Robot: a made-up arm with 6 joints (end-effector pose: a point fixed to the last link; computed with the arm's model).
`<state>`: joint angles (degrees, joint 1 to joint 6).
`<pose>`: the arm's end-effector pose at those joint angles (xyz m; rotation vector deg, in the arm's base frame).
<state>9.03 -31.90 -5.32 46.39 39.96 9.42</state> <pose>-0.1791 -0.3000 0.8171 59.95 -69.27 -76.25</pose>
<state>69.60 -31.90 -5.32 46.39 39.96 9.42</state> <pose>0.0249 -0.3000 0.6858 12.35 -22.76 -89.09</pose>
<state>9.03 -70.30 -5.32 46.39 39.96 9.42</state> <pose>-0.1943 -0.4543 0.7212 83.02 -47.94 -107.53</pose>
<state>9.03 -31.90 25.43 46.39 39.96 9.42</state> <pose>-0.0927 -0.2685 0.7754 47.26 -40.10 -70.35</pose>
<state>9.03 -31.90 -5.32 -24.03 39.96 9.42</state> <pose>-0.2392 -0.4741 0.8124 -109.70 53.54 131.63</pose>
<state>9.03 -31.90 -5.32 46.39 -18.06 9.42</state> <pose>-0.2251 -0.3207 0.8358 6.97 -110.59 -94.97</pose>
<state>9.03 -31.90 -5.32 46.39 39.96 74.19</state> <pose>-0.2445 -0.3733 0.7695 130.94 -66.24 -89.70</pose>
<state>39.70 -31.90 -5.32 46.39 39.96 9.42</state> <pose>-0.0579 -0.3000 0.7782 35.88 -46.04 -85.20</pose>
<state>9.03 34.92 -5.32 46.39 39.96 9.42</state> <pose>-0.1958 -0.0139 0.7119 16.58 -86.71 -18.37</pose>
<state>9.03 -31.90 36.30 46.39 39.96 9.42</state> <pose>-0.0705 -0.2520 0.7523 42.57 -30.13 -67.59</pose>
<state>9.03 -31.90 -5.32 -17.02 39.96 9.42</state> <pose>-0.2305 -0.4598 0.8224 105.22 -56.71 -126.83</pose>
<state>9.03 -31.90 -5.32 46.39 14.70 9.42</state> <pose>-0.1967 -0.3153 0.8239 39.07 -88.52 -86.12</pose>
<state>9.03 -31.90 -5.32 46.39 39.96 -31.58</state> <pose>-0.1377 -0.2517 0.7847 19.00 -62.99 -61.24</pose>
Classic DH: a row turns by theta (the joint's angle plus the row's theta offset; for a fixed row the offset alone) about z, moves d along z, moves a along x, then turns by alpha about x. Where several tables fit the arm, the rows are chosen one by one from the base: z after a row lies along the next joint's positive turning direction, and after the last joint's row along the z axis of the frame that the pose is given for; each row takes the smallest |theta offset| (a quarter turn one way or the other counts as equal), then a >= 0, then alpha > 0; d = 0 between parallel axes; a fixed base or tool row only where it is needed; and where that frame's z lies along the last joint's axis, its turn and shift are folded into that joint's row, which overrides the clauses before.
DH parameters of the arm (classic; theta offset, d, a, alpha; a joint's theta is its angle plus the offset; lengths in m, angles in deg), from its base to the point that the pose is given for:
base (fixed): 0 0.5768 -0.1895 -90
joint 1: 90 -0.2377 0.0312 -90
joint 2: -1.74 0.0433 -0.0711 83.22
joint 3: 5.21 -0.0505 -0.1148 -62.28
joint 4: 77.02 0.1029 -0.098 -93.18
joint 5: -65.36 0.0178 -0.0165 -71.77
joint 6: 83.58 0.1017 -0.1017 145.01
tool (fixed): 83.66 0.0123 0 0

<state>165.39 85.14 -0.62 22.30 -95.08 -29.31</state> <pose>-0.0731 0.0833 0.6309 -19.19 -76.71 35.31</pose>
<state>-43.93 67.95 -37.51 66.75 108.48 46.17</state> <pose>-0.2049 -0.0326 0.5109 28.41 -79.86 8.54</pose>
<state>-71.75 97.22 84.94 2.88 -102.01 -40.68</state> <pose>-0.0603 -0.0370 0.7324 80.35 -15.74 27.63</pose>
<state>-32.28 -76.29 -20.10 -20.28 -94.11 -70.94</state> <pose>-0.3417 -0.4347 0.4031 -9.12 72.55 -95.34</pose>
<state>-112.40 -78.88 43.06 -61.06 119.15 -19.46</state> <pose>-0.2118 -0.6256 0.6943 -143.74 -43.64 -69.32</pose>
